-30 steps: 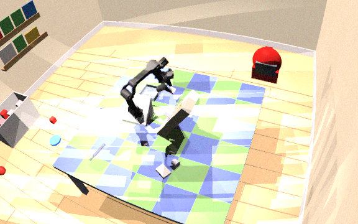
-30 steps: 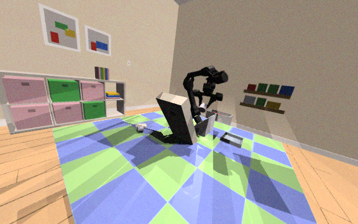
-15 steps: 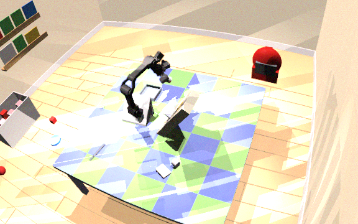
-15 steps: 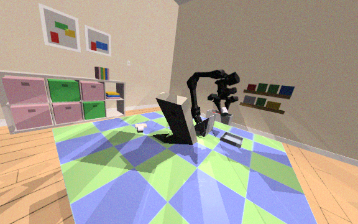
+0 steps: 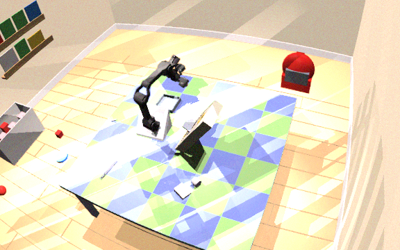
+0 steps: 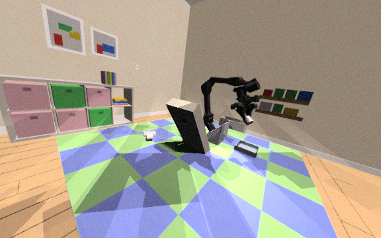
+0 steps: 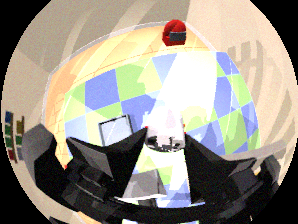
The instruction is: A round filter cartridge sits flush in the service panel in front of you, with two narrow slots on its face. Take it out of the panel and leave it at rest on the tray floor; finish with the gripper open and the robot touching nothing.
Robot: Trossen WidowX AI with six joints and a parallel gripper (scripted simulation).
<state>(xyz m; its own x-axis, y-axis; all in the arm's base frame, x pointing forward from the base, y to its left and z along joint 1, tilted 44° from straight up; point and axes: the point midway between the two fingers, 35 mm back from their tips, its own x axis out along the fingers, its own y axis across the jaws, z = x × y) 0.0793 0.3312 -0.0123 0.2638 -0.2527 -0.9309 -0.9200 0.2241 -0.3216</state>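
Right now the dark tray is 180 mm behind my gripper tip, 20 mm to the left of it and 250 mm below it. Also, from my gripper tip: service panel 220 mm ahead, 250 mm to the right, 90 mm below; then round filter cartridge right at my gripper tip.
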